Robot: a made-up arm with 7 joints. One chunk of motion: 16 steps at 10 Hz.
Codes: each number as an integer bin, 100 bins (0 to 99) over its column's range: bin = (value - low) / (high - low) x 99, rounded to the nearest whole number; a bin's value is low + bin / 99 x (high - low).
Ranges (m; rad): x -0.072..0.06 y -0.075..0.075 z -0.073..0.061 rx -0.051..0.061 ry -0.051..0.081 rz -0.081..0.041
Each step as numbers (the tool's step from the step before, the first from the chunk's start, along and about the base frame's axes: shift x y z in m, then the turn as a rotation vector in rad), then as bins.
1 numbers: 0.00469 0.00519 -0.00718 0.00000 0.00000 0.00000
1 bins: 58 53 49 45 38 66
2 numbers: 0.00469 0.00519 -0.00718 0.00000 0.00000 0.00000
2 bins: 58 53 49 45 38 66
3 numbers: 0.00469 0.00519 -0.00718 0.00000 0.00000 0.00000
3 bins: 58 53 49 45 38 66
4 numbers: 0.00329 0.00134 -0.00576 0.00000 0.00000 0.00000
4 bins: 56 50 50 45 38 66
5 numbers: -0.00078 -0.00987 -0.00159 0.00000 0.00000 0.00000
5 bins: 53 43 53 45 38 66
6 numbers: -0.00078 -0.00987 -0.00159 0.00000 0.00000 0.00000
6 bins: 53 43 53 45 38 66
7 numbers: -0.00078 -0.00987 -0.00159 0.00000 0.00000 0.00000
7 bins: 53 43 53 45 38 66
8 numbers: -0.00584 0.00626 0.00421 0.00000 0.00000 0.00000
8 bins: 50 54 57 45 38 66
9 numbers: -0.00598 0.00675 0.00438 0.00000 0.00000 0.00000
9 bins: 50 54 57 45 38 66
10 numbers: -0.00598 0.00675 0.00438 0.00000 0.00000 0.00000
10 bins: 50 54 57 45 38 66
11 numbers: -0.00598 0.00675 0.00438 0.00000 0.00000 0.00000
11 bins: 50 54 57 45 38 66
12 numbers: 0.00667 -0.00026 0.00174 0.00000 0.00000 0.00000
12 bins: 59 49 55 45 38 66
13 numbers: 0.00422 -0.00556 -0.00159 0.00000 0.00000 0.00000
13 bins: 57 46 53 45 38 66
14 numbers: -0.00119 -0.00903 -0.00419 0.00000 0.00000 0.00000
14 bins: 53 44 51 45 38 66
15 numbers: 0.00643 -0.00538 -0.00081 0.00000 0.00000 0.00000
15 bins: 59 46 53 45 38 66
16 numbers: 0.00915 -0.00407 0.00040 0.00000 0.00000 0.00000
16 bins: 61 47 54 45 38 66
